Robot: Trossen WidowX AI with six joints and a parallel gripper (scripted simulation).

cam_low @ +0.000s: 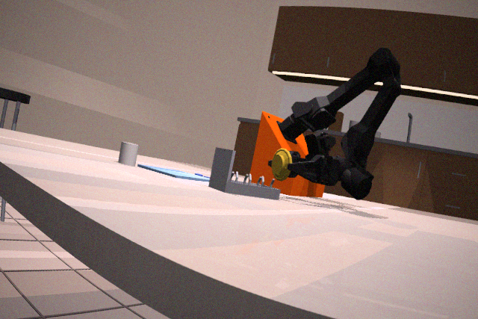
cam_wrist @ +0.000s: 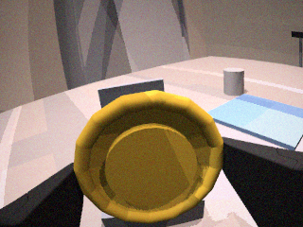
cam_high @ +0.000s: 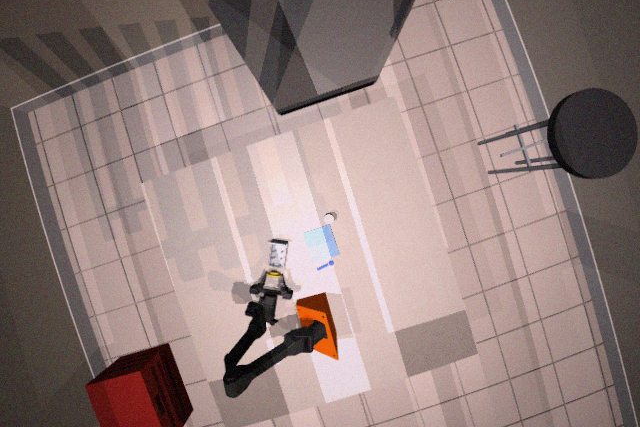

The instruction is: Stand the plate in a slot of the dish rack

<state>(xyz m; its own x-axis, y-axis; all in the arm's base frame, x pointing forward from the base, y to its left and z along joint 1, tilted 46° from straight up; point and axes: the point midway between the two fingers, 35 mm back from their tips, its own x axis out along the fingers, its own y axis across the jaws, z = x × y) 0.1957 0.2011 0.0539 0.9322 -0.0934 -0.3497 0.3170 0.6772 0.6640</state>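
My gripper tip is 7 cm short of the grey dish rack, 2 cm to the left of it and 5 cm above it. Round my gripper tip: yellow plate (1 cm behind); then blue spoon (3 cm behind, 23 cm to the right, 7 cm below); then light blue mat (7 cm ahead, 22 cm to the right, 7 cm below).
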